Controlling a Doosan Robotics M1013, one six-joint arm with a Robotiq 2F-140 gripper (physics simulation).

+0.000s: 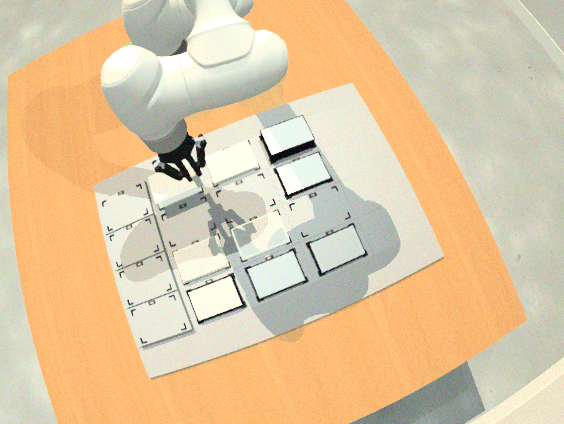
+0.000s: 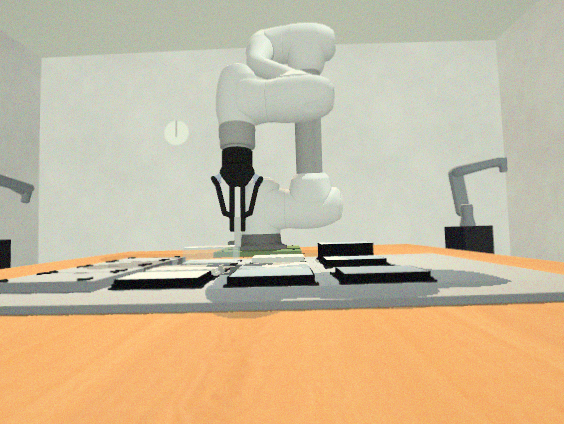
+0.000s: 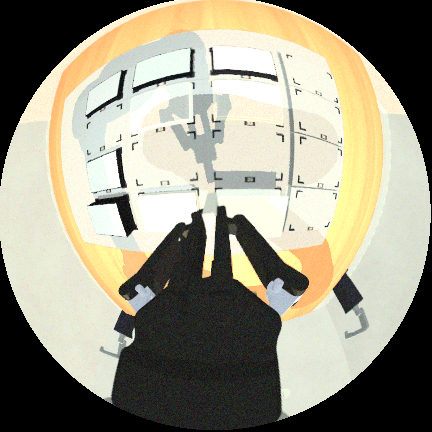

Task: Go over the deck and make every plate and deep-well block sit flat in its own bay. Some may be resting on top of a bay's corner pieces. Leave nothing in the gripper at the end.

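Places are measured from the arm's base along level axes (x ahead, y left, z up), in centimetres.
Pixels of known places: gripper, between the fingertips: (image 1: 198, 182) (image 2: 237, 246) (image 3: 212, 200); arm's base, origin of its link: (image 1: 165, 54) (image 2: 261, 248).
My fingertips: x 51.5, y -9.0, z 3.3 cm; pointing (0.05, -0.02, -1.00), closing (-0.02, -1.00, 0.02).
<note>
Ahead of a thing's pixels: the offset from my fingertips to its top centre. "spot": to the spot under its first point. Level surfaces: height alone.
My gripper (image 1: 194, 177) (image 2: 237, 230) (image 3: 212, 200) is shut and empty above the back of the deck; a pale narrow bar shows between and below its fingertips. Near it, a pale plate @(dz +0.1, dx -4.3, dy -6.3 cm) (image 1: 176, 194) (image 3: 252, 210) at the back left looks raised above its bay. Beside it lies a white plate @(dz -2.7, dx -1.9, dy +10.0 cm) (image 1: 232, 162) (image 3: 167, 210). A deep black-sided block @(dz +0.1, dx +0.5, dy +26.2 cm) (image 1: 288, 135) (image 2: 345, 248) stands back right, with a dark-edged plate @(dz -2.7, dx +11.1, dy +24.6 cm) (image 1: 303, 172) in front. Three dark-edged plates @(dz -2.7, dx +27.4, dy -11.0 cm) (image 1: 215, 298) @(dz -2.7, dx +29.9, dy +5.2 cm) (image 1: 276, 275) @(dz -2.7, dx +32.3, dy +21.4 cm) (image 1: 338, 250) form the front row. Behind them are two pale plates @(dz -2.7, dx +16.8, dy -9.4 cm) (image 1: 200, 262) @(dz -2.7, dx +19.3, dy +6.8 cm) (image 1: 261, 237); their exact seating is unclear.
The grey deck @(dz -4.1 cm) (image 1: 400, 200) (image 3: 72, 150) lies on the orange table @(dz -5.1 cm) (image 1: 350, 350) (image 2: 280, 370). A raised strip of bays with black corner pieces @(spot: dz -2.7, dx +25.6, dy -26.7 cm) (image 1: 160, 320) runs down its left side. Arm shadows cover parts of the deck. Other small arms (image 2: 466, 195) stand in the background.
</note>
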